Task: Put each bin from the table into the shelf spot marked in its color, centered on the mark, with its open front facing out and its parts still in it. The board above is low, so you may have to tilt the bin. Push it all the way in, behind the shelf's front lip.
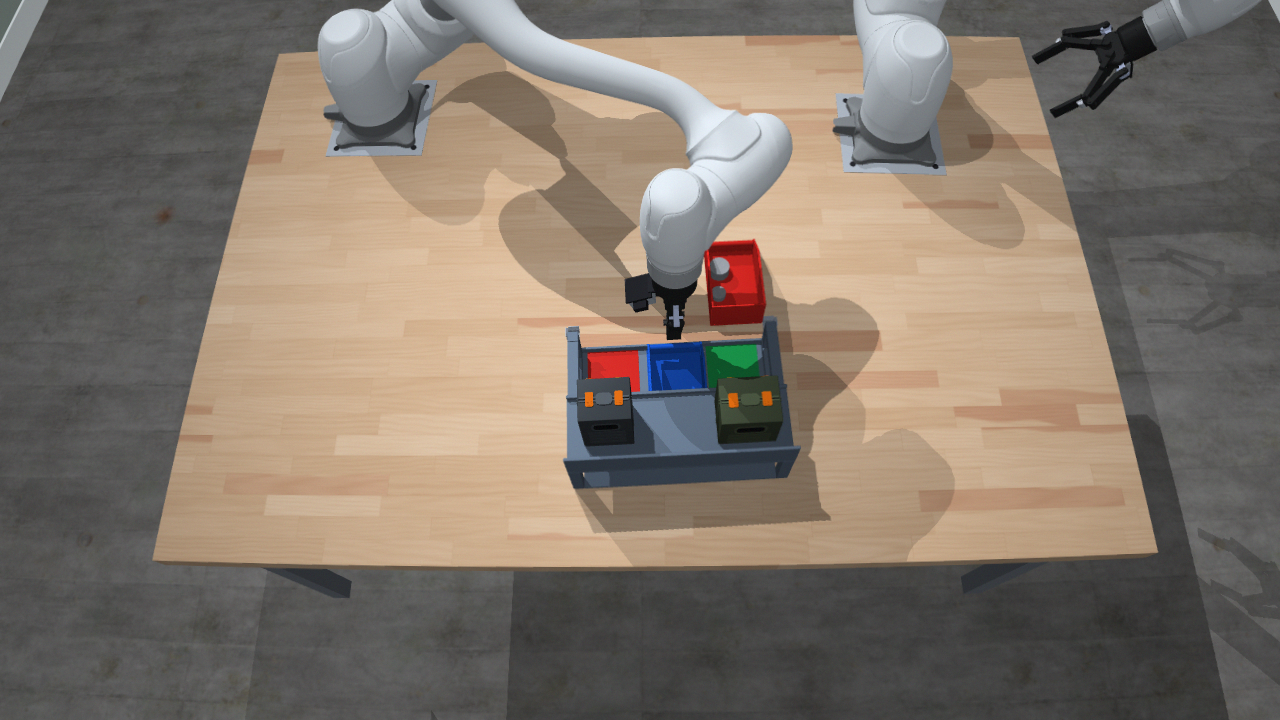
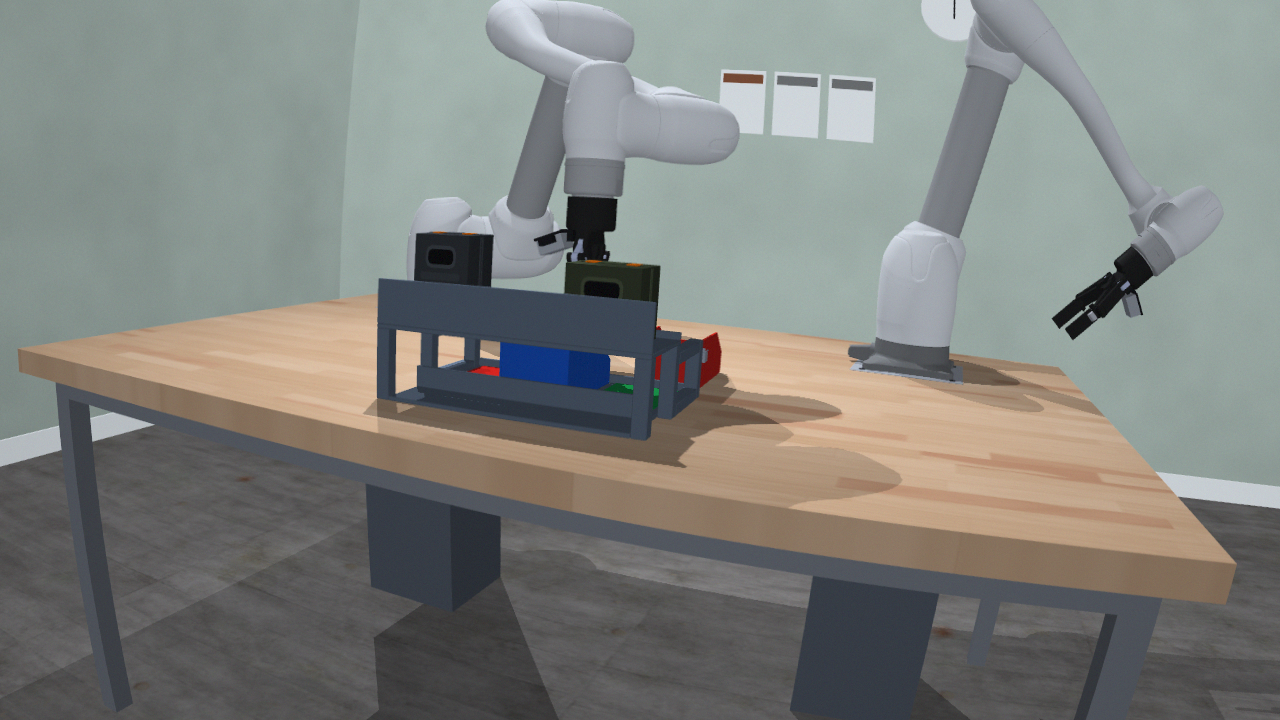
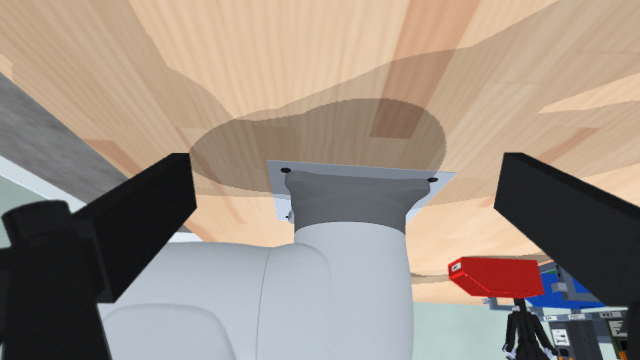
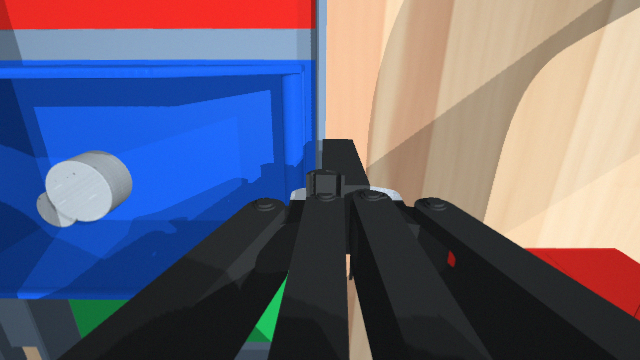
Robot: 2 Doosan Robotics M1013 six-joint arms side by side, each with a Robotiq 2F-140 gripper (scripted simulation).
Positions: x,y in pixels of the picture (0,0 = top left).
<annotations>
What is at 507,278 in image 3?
A red bin.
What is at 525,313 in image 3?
My right gripper.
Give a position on a blue bin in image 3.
543,300
</annotations>
